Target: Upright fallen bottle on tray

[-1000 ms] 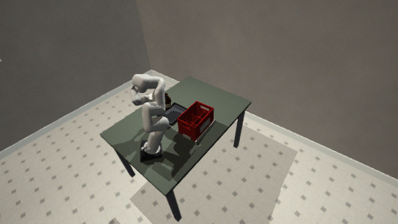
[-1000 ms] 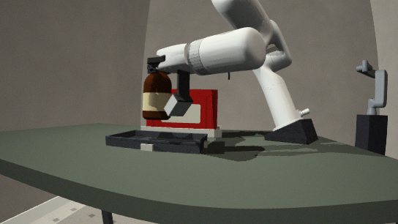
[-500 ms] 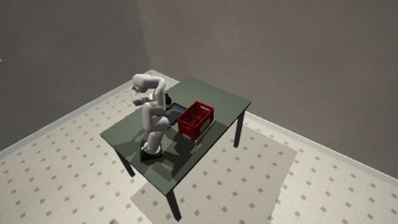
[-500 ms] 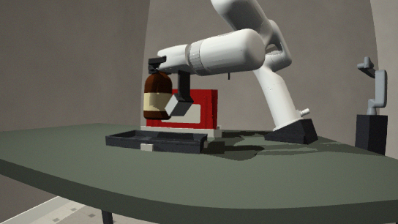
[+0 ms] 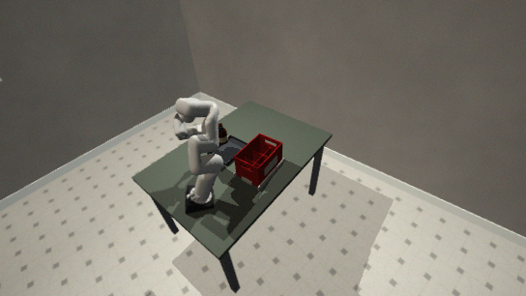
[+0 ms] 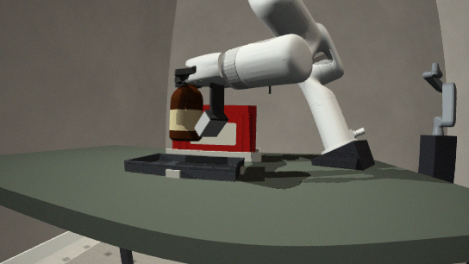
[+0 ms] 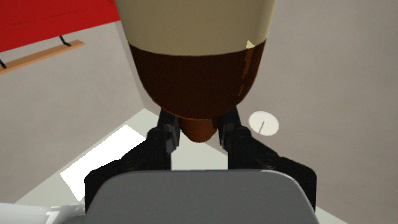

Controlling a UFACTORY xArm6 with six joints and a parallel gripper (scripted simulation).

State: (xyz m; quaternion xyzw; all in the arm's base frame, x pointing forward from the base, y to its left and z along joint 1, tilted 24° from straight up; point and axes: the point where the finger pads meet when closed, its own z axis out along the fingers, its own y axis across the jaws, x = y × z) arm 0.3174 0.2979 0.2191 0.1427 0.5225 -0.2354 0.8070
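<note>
The brown bottle is 50 mm below my hand. Round my hand: dark tray 190 mm below, 40 mm to the right, 10 mm ahead; then crate 340 mm to the right, 120 mm below, 20 mm ahead.
</note>
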